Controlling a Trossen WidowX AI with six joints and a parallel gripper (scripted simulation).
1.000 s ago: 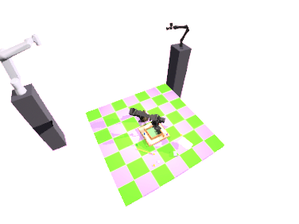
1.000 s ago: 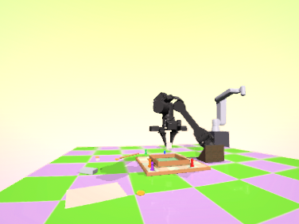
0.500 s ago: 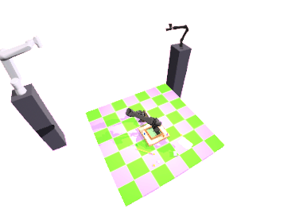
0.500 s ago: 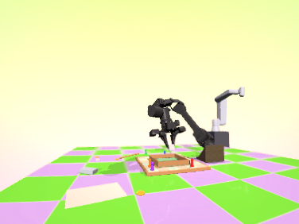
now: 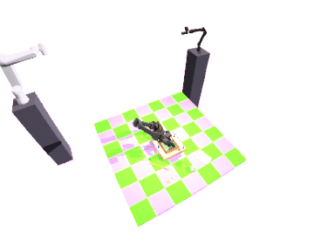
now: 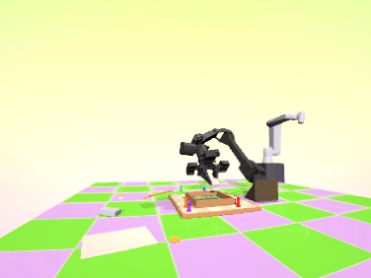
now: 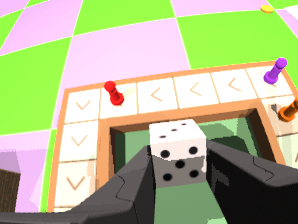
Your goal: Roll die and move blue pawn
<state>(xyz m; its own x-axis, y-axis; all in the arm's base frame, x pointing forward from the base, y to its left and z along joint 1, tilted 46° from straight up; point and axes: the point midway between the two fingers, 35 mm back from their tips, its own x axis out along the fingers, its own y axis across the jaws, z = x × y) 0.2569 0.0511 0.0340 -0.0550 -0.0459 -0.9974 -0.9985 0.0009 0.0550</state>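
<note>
Now: gripper tip 140 mm to the left of the blue pawn, 50 mm above it and 10 mm past it. Also, from my gripper tip: green tray 80 mm below, 30 mm to the right, 10 mm ahead; then red pawn 80 mm to the left, 60 mm behind, 50 mm below; then white die right at my gripper tip.
</note>
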